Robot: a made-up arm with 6 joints.
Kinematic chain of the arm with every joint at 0, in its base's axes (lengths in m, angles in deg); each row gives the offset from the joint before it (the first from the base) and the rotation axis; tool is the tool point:
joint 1: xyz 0 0 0.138 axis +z
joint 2: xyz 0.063 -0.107 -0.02 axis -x
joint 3: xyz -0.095 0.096 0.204 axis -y
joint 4: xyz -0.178 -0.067 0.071 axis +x
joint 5: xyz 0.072 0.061 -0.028 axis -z
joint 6: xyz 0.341 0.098 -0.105 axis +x
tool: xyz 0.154 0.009 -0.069
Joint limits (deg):
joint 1: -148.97..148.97
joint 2: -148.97..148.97
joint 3: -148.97..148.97
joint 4: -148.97..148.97
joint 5: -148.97..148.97
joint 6: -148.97..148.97
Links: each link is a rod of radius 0.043 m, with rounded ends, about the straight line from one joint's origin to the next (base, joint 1, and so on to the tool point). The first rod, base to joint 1, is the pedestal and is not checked.
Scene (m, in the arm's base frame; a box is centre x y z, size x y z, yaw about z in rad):
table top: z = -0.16
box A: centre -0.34 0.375 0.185 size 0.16 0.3 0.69 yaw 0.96
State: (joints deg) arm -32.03 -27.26 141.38 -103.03 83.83 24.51
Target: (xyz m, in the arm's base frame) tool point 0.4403 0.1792 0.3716
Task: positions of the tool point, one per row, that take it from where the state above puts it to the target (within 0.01 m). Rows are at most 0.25 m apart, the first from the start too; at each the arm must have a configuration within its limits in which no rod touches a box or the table.
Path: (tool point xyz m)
1: -0.5324 0.1615 0.1194
2: -0.5627 0.1844 0.3284
3: -0.5006 0.1726 0.5266
4: -0.3848 0.0994 0.6634
5: -0.2718 -0.0298 0.7058
6: -0.0993 -0.0279 0.7327
7: 0.0743 -0.0018 0.7108
8: 0.2323 0.0460 0.6397
9: 0.3587 0.1094 0.5236
10: 0.4403 0.1792 0.3717

